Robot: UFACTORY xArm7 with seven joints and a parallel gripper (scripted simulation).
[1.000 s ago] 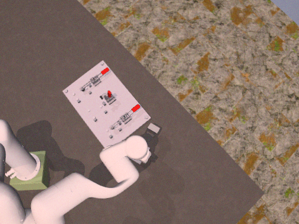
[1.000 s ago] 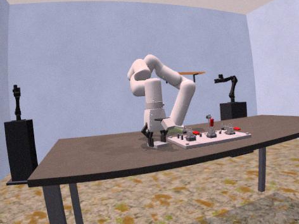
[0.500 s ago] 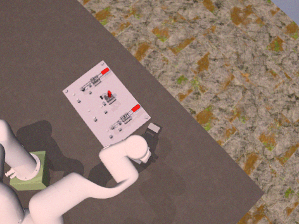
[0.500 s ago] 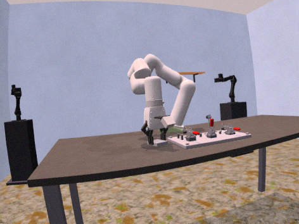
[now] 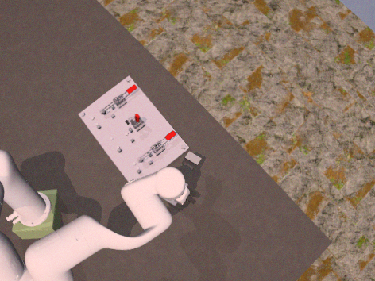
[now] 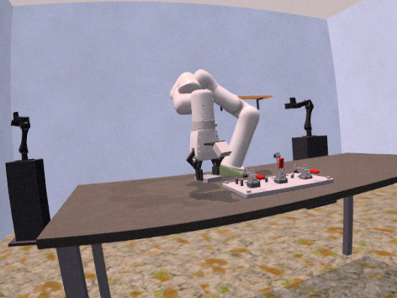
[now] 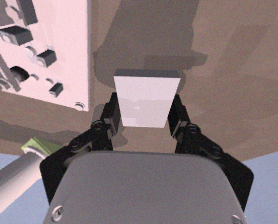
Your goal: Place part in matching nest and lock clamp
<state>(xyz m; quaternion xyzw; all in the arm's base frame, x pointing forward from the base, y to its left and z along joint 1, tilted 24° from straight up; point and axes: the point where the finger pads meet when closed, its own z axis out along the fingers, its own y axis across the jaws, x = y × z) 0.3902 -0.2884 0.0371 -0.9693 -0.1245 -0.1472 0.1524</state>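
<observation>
My gripper is now 3 cm short of the fixture plate, 26 cm to the right of it and 6 cm above it. Also, from my hand: toggle clamp: 5 cm ahead, 15 cm to the left, 2 cm below; then pale grey block part: 1 cm below.
</observation>
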